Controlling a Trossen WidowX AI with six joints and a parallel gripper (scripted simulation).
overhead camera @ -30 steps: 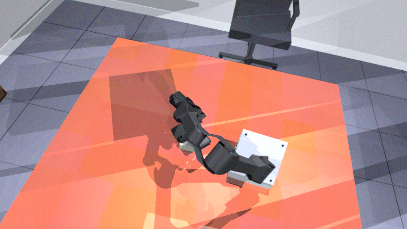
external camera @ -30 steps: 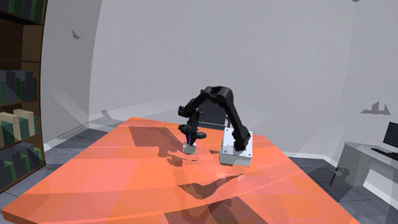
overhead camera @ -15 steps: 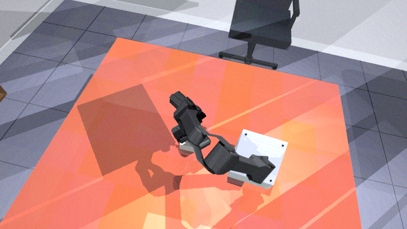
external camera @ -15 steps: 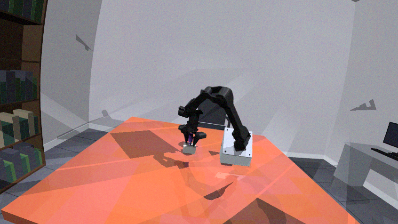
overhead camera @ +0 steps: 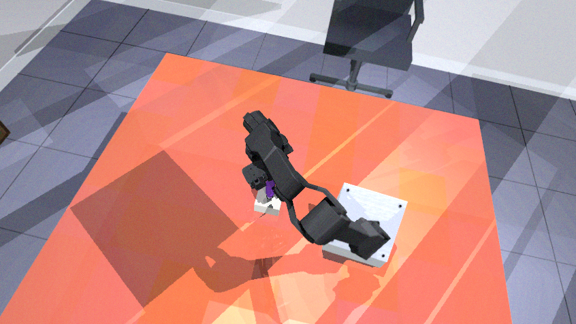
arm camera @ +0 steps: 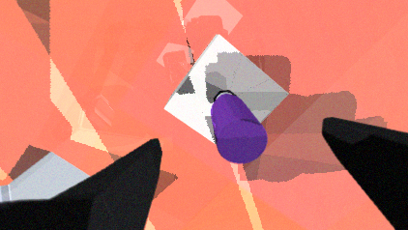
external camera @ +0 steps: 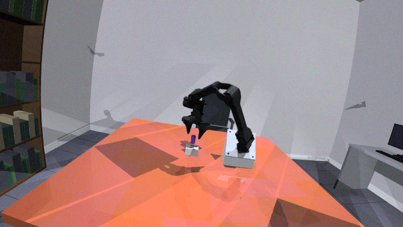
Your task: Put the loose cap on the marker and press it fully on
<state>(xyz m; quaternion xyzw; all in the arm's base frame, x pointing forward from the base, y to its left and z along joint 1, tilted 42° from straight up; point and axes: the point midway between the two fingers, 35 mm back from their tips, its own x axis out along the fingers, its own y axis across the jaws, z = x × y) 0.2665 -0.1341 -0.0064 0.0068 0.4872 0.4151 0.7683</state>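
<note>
Right now the cap is 2 cm below my gripper tip.
</note>
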